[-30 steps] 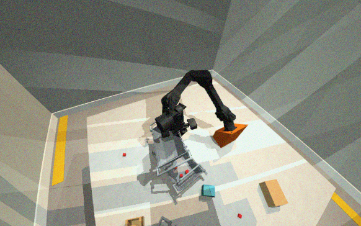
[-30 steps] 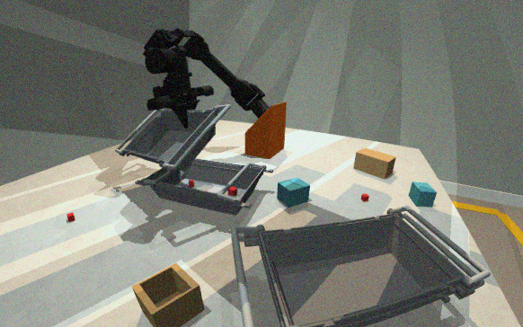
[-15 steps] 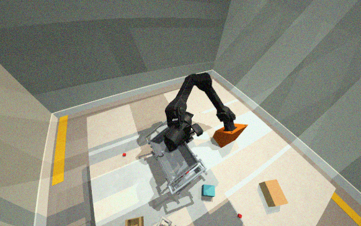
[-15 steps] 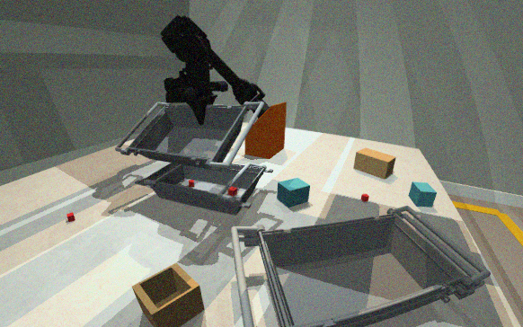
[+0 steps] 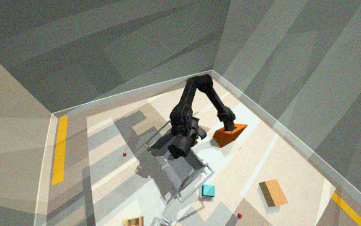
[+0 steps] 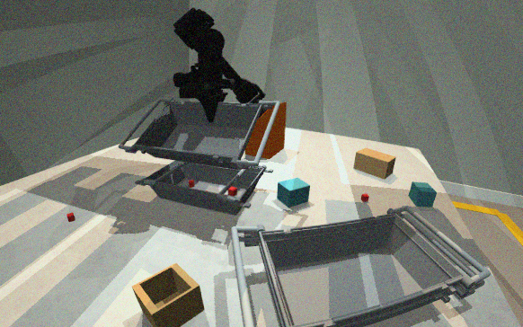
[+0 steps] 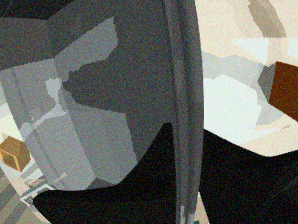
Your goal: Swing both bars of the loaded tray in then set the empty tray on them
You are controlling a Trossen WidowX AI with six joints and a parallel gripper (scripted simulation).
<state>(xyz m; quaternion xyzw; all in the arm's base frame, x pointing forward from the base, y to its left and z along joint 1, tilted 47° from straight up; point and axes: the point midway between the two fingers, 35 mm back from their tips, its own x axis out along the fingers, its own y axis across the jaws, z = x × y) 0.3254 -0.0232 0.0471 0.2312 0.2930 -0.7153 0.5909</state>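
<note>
The tray is 8 cm ahead of my gripper tip.
</note>
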